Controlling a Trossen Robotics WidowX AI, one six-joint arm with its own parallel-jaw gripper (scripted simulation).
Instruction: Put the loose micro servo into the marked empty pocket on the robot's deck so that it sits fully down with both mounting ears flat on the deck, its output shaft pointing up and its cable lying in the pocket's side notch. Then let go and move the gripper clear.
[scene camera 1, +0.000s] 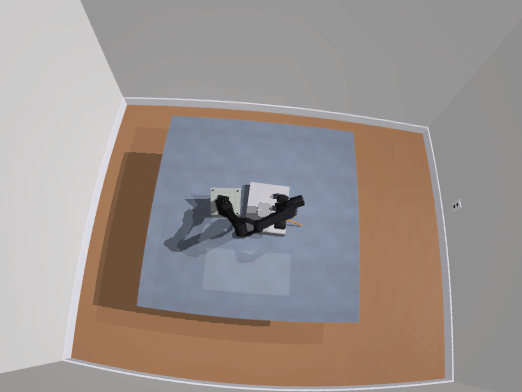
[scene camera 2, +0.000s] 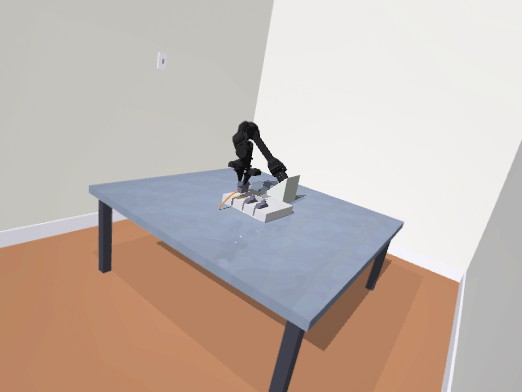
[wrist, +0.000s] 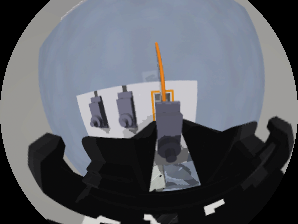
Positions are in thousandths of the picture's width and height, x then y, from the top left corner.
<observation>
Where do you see a micro servo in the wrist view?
565, 507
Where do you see a white robot deck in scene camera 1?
499, 514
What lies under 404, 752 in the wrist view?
My gripper.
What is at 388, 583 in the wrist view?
A white robot deck.
</observation>
